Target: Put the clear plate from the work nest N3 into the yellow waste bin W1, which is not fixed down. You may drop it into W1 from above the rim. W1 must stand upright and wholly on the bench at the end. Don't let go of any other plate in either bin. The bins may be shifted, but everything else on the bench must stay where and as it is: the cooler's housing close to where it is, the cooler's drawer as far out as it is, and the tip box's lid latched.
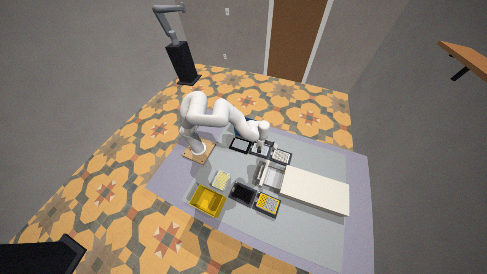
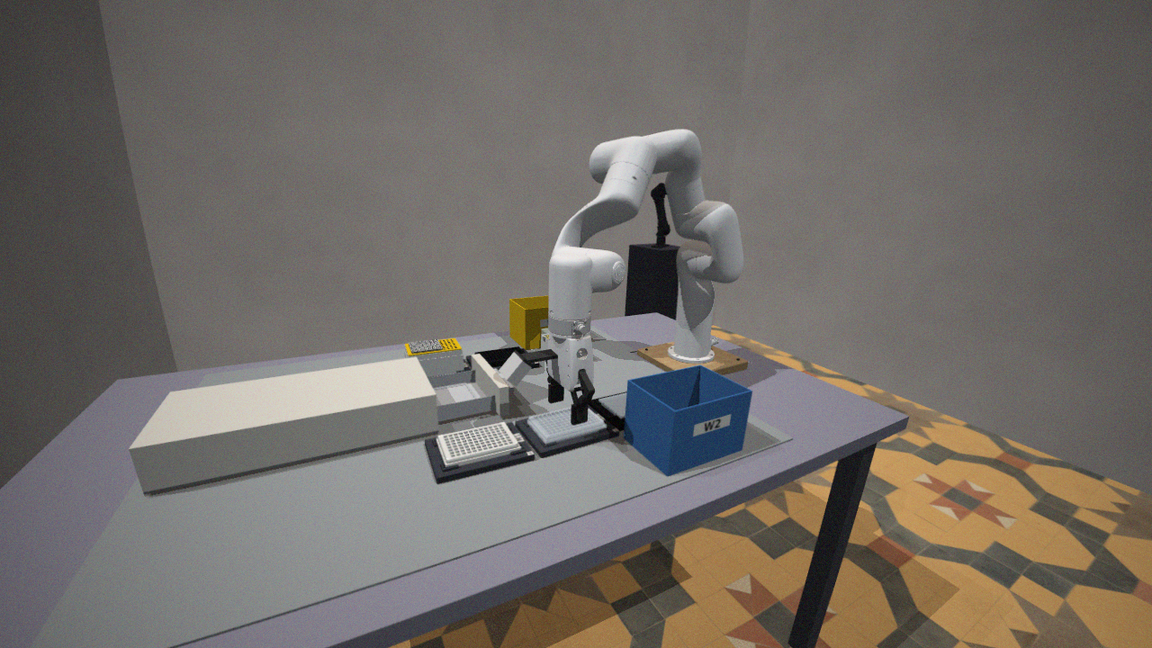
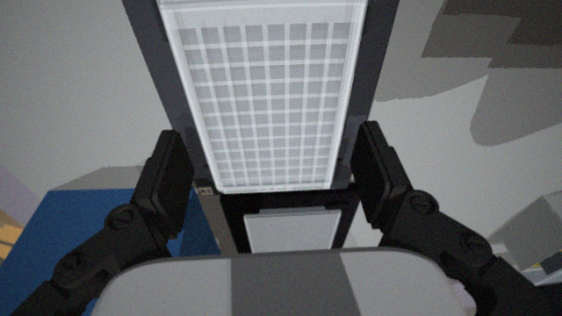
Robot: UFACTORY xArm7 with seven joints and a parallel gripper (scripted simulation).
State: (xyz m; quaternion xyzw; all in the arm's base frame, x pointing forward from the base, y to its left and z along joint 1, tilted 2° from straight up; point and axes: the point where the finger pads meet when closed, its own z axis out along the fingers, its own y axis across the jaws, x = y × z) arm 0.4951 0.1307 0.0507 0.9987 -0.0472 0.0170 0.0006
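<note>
Right now my hand is 3 cm above the clear plate. From my hand the other things lie so: blue bin W2: 16 cm behind, 15 cm to the left, 1 cm below; then white plate: 17 cm ahead, 2 cm to the right, 3 cm below; then drawer: 19 cm ahead, 21 cm to the right, 3 cm below.
</note>
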